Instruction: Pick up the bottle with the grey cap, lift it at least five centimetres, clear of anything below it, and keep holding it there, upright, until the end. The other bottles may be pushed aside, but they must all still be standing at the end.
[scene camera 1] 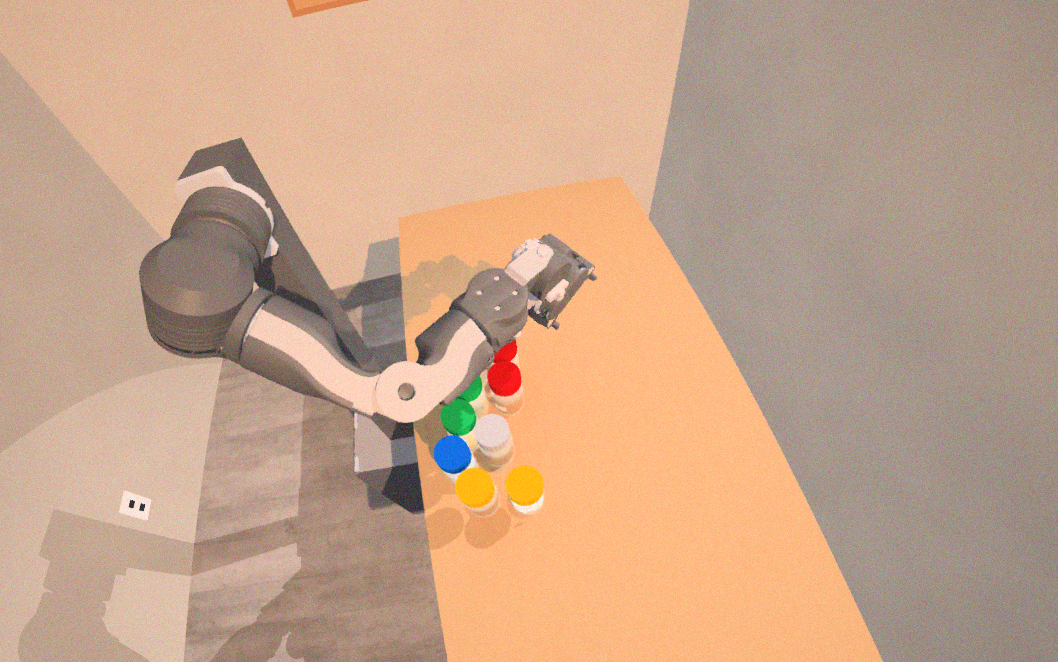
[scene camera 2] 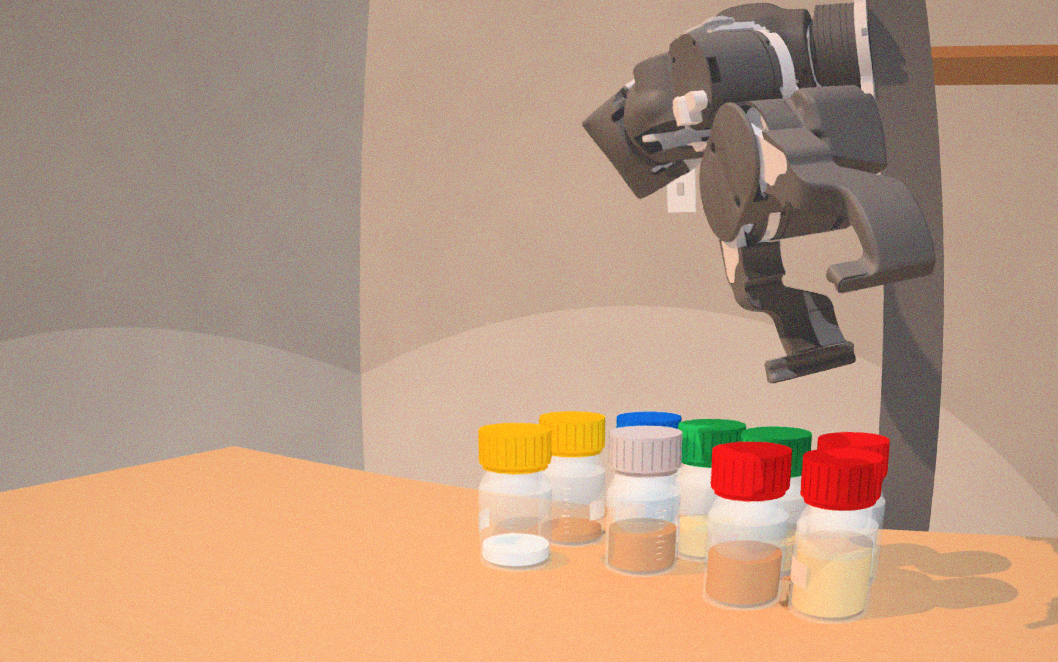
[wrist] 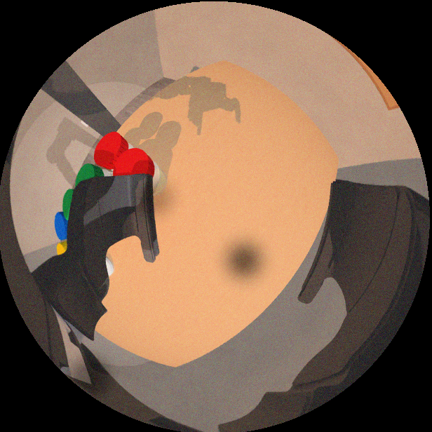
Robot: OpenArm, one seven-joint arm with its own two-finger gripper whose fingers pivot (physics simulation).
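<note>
The bottle with the grey cap stands upright on the table among the other bottles. A blue-capped bottle and a green-capped bottle stand behind it in the second scene view, with a red-capped bottle at its right front. I cannot make out the grey cap in the wrist view. My gripper is partly open and empty. It hangs above the table, higher than the caps, off beyond the red-capped end of the group, apart from the grey-capped bottle.
Two yellow-capped bottles, a blue-capped bottle, two green-capped bottles and three red-capped bottles stand upright, close together. My forearm passes over part of the group in the first scene view.
</note>
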